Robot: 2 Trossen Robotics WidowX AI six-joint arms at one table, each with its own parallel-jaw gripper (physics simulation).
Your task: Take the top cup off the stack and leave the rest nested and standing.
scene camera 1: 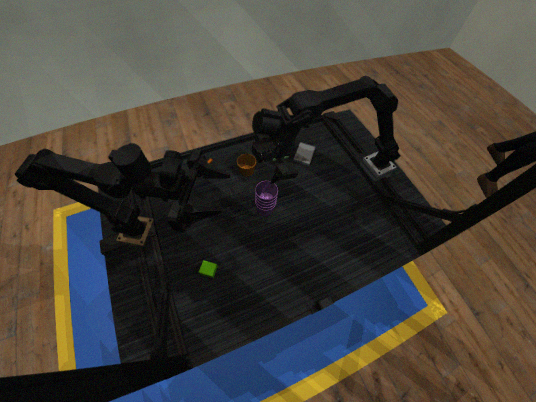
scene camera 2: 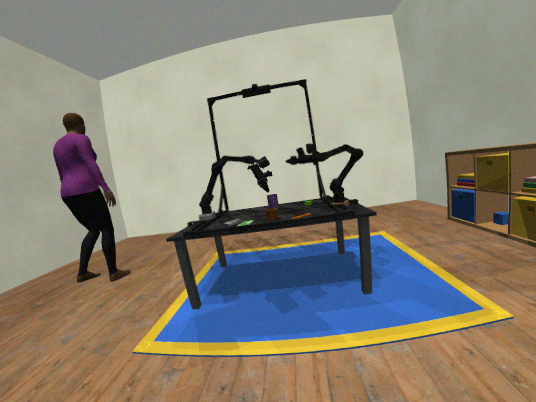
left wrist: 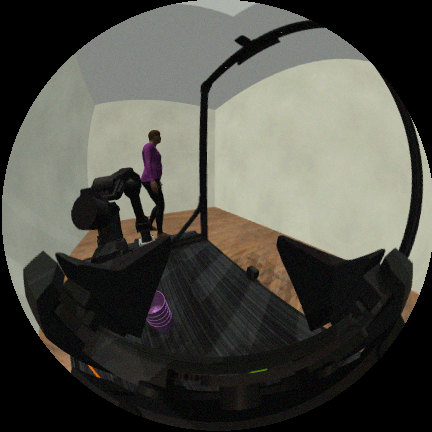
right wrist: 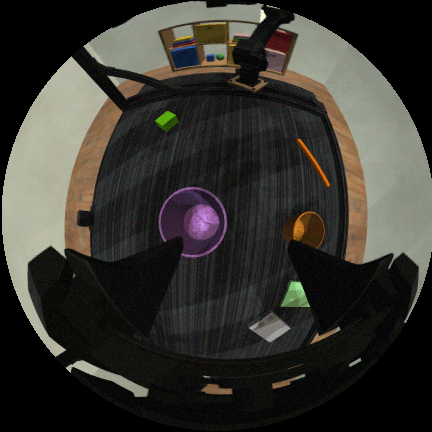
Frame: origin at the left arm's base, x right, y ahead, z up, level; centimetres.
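Seen in the pictures: left gripper, between the fingertips: [scene camera 1: 225, 192] [scene camera 2: 288, 161] [left wrist: 224, 241]; right gripper, between the fingertips: [scene camera 1: 265, 172] [scene camera 2: 268, 191] [right wrist: 237, 244]; left arm's base, origin of its link: [scene camera 1: 135, 229] [scene camera 2: 339, 201] [right wrist: 247, 80]; right arm's base, origin of its link: [scene camera 1: 380, 162] [scene camera 2: 206, 213] [left wrist: 146, 239].
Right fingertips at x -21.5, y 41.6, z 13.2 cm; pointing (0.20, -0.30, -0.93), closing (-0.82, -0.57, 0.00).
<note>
Offsets run from my right fingertips to a thing's top centre. Level surfaces: height alone.
A stack of purple cups {dy +1.0, dx +5.0, dz -2.8 cm} [scene camera 1: 266, 198] [scene camera 2: 272, 201] [left wrist: 160, 314] [right wrist: 202, 222] stands upright and nested on the table, several rims showing. In the right wrist view I look down into the top cup; the picture-left finger covers part of its lower rim. My right gripper [scene camera 1: 266, 170] [scene camera 2: 267, 190] [right wrist: 237, 244] is open and empty, pointing down above the stack and off to one side of it. My left gripper [scene camera 1: 224, 194] [scene camera 2: 289, 161] [left wrist: 224, 241] is open and empty, held level above the table, to the left of the stack in scene camera 1.
An orange cup {dy -8.9, dx -11.6, dz -10.0 cm} [scene camera 1: 246, 164] [scene camera 2: 271, 214] [right wrist: 310, 231] stands near the stack. A green block {dy -13.5, dx +30.2, dz -13.3 cm} [scene camera 1: 208, 268] [right wrist: 167, 121], an orange stick {dy -26.9, dx -7.9, dz -15.1 cm} [right wrist: 314, 163] [scene camera 2: 301, 216], a pale green piece {dy +2.1, dx -25.7, dz -15.1 cm} [right wrist: 296, 295] and a grey-white piece {dy +14.2, dx -24.6, dz -14.6 cm} [scene camera 1: 304, 153] [right wrist: 270, 327] lie on the table {dz -16.1 cm} [scene camera 1: 300, 260]. A person [scene camera 2: 78, 167] stands beyond it.
</note>
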